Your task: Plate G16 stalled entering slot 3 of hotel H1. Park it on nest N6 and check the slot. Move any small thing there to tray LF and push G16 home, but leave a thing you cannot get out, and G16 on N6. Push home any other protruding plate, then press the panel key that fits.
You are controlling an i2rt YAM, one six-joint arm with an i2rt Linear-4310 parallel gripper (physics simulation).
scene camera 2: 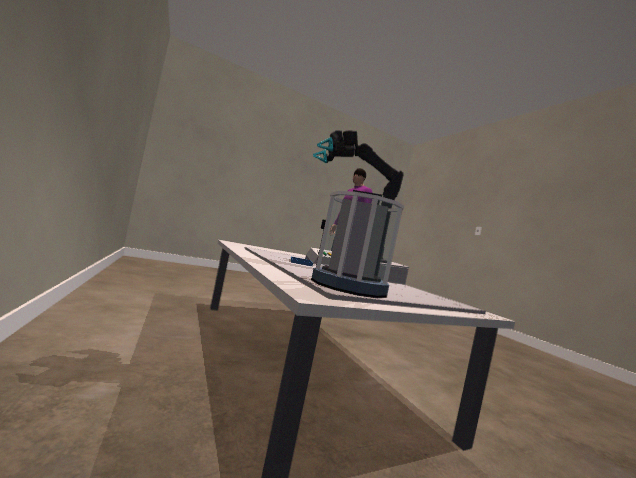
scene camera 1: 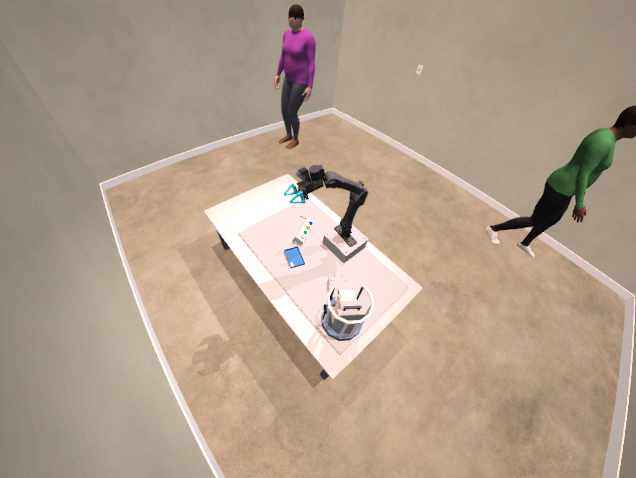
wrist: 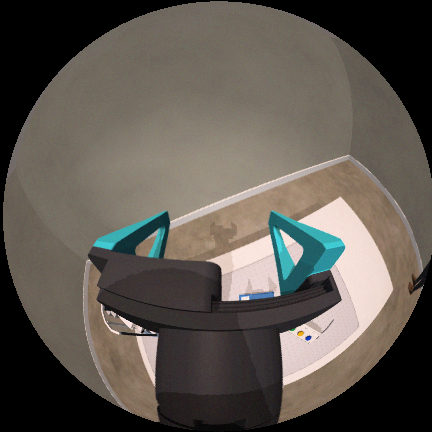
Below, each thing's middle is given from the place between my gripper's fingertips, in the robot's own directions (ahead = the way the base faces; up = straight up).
Right now my hand is 540 mm to the right of the round plate rack (scene camera 2: pixel 360 231), 420 mm above it and 60 mm past it.
